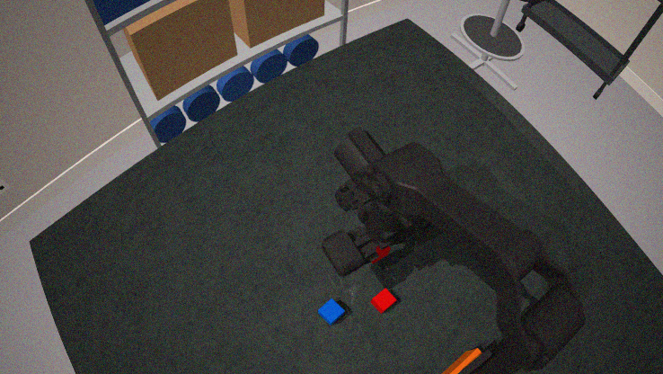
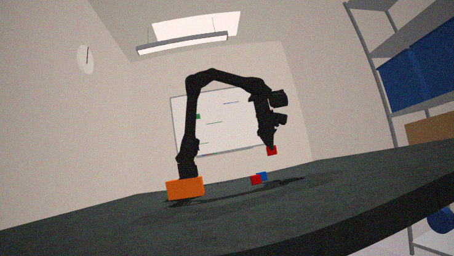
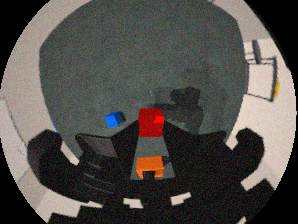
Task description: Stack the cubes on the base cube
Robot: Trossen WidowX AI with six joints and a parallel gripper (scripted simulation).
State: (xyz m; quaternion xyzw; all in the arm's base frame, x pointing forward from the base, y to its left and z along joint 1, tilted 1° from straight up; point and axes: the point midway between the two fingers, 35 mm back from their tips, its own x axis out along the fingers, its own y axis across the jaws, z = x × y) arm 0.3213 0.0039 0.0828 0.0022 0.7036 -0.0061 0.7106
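My gripper tip is now 4 cm past the blue cube, 11 cm to the right of it and 9 cm above it.
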